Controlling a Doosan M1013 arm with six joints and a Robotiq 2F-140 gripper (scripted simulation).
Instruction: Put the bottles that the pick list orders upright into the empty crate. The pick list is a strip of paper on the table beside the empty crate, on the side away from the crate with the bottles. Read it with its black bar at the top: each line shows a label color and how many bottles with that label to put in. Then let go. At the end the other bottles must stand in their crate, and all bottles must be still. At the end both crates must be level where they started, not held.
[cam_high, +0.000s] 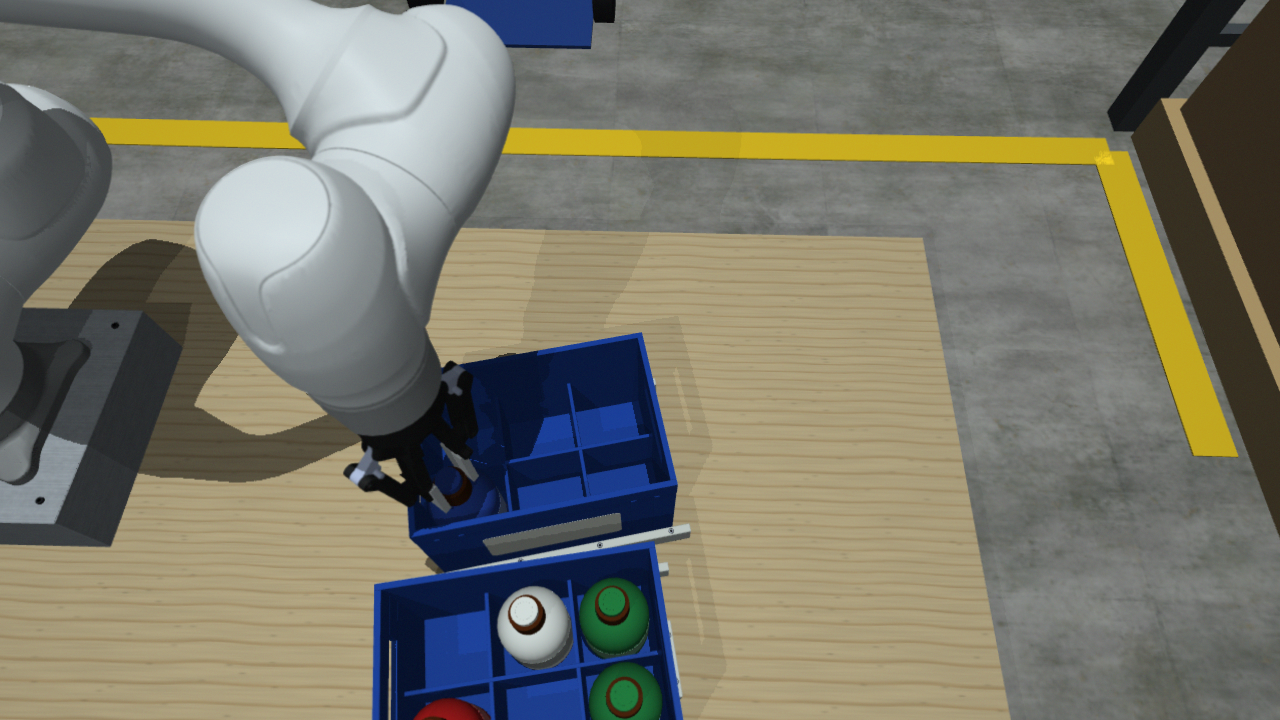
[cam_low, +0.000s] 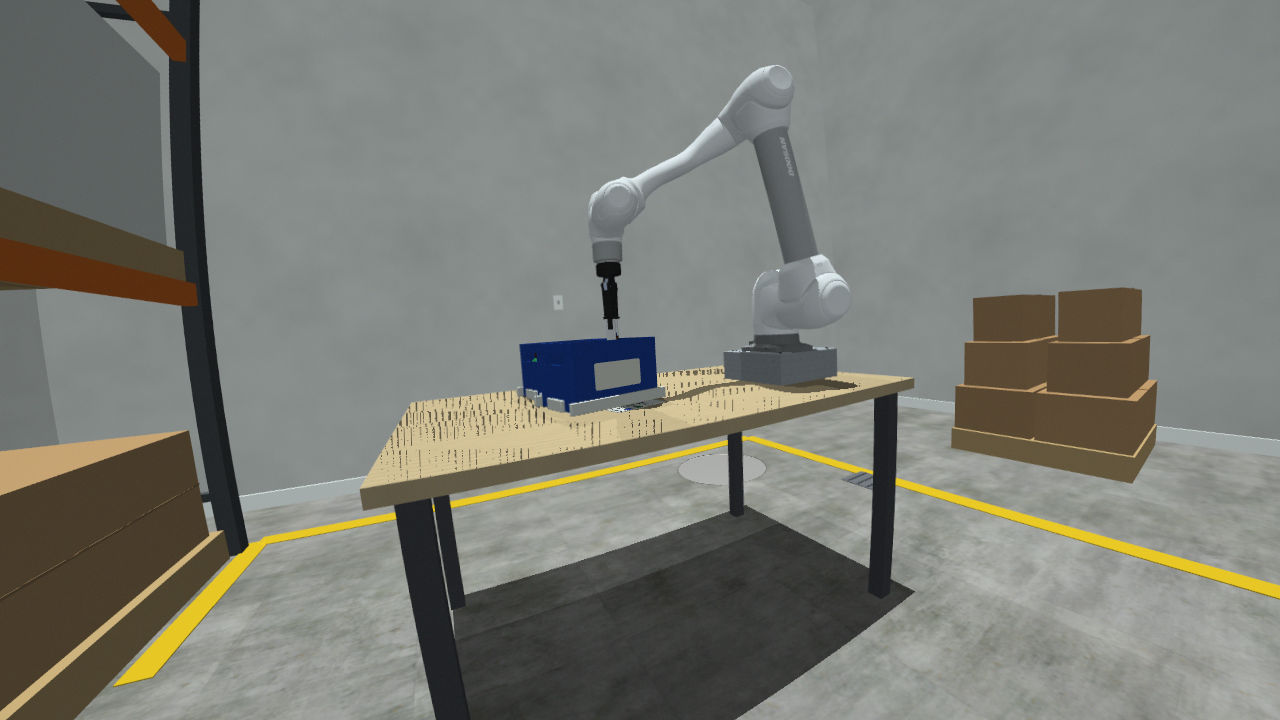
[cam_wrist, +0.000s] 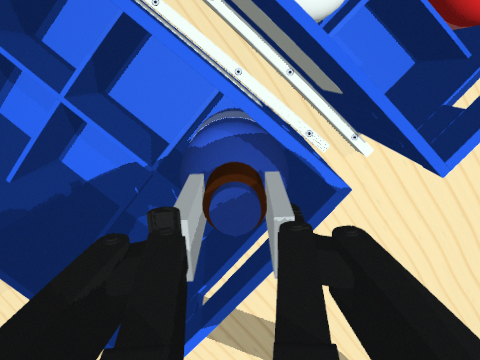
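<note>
Now: the blue bottle 8 cm below my hand. From my hand the other things lie so: pick list: 3 cm ahead, 19 cm to the left, 20 cm below; white bottle: 9 cm ahead, 12 cm to the right, 11 cm below; red bottle: 1 cm ahead, 23 cm to the right, 11 cm below.
</note>
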